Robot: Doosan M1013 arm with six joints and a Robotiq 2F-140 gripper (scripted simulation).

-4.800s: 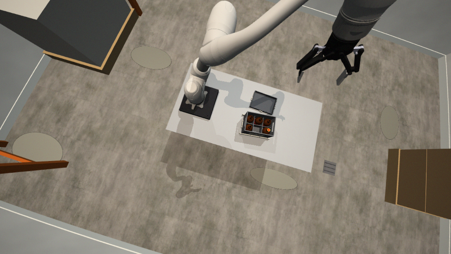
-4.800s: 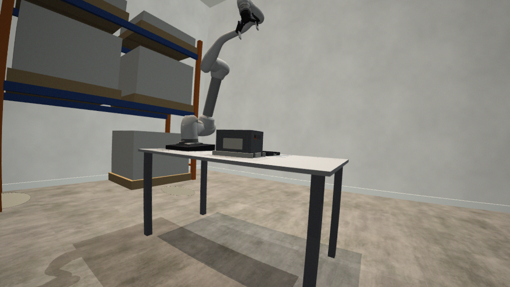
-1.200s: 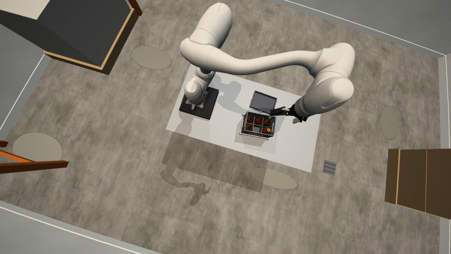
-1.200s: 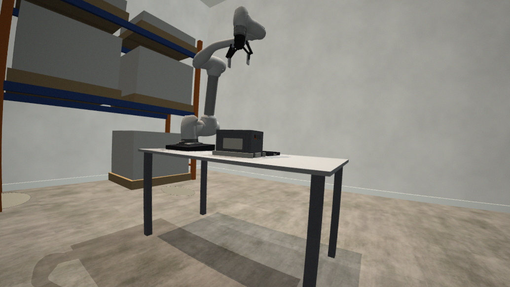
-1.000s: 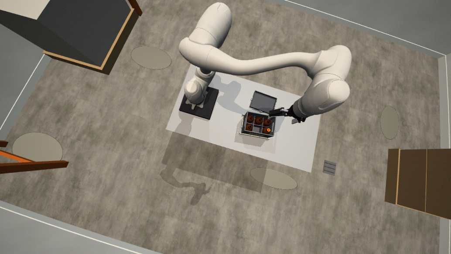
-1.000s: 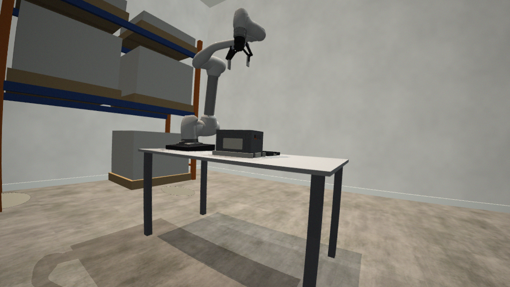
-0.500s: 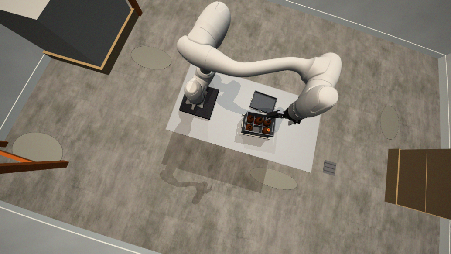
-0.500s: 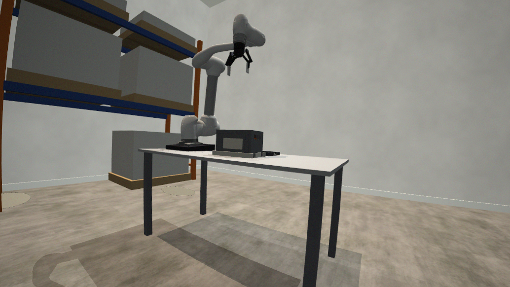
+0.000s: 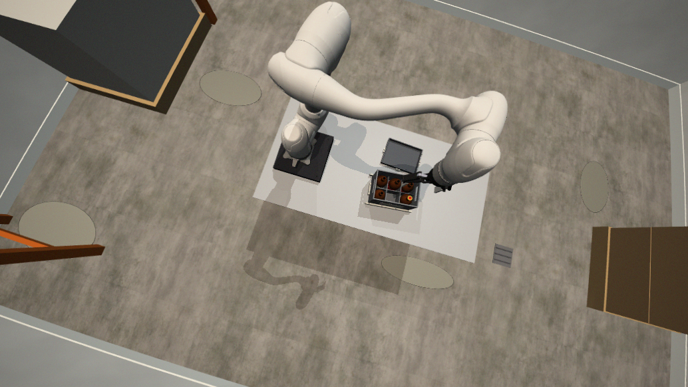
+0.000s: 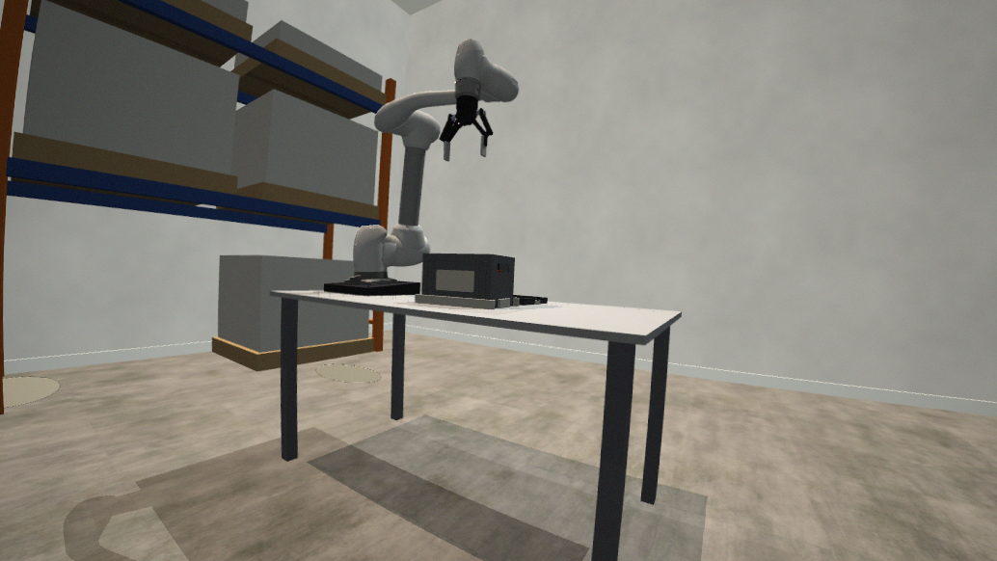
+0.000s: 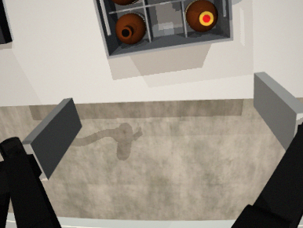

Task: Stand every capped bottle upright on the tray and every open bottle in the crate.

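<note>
Right now my hand is 43 cm above the capped bottle, 8 cm short of it and 3 cm to the right of it. From my hand the other things lie so: open bottle: 43 cm below, 11 cm to the left, 8 cm ahead; then dark grey crate: 43 cm below, 6 cm to the left; then flat tray: 50 cm below, 34 cm to the left, 2 cm ahead.
</note>
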